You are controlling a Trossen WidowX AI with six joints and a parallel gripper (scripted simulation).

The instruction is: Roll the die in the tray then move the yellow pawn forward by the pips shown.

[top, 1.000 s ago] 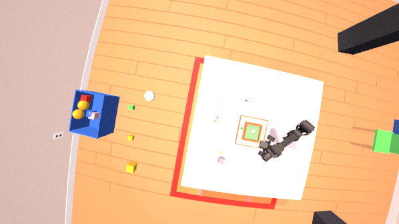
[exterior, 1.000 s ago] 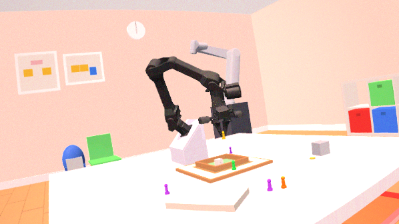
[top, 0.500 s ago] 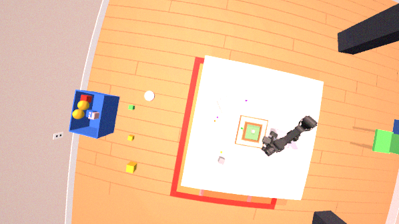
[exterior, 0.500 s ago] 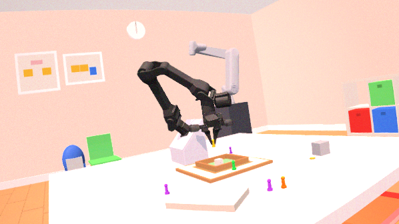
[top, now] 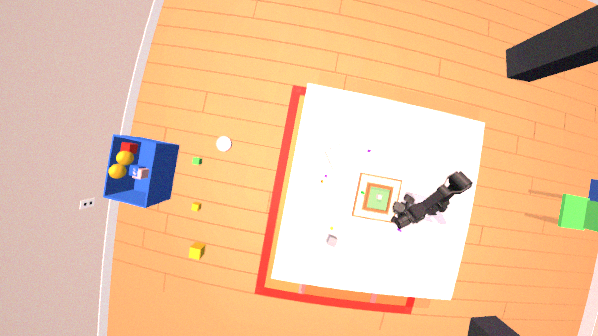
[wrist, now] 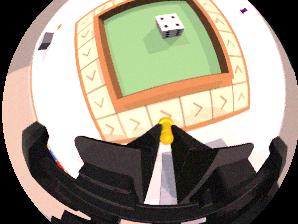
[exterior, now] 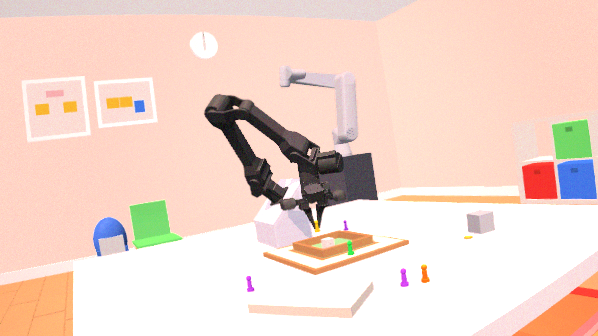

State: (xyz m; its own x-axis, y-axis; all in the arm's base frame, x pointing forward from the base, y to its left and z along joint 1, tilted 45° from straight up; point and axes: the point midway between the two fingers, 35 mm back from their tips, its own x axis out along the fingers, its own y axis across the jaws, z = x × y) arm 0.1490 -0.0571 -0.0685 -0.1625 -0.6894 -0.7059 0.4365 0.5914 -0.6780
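The yellow pawn is 10 mm above my gripper tip. From my gripper tip the other things lie so: white die: 110 mm ahead, 50 mm to the right, 20 mm below; green pawn: 210 mm ahead, 70 mm to the right, 20 mm below; green tray floor: 110 mm ahead, 40 mm to the right, 40 mm below.
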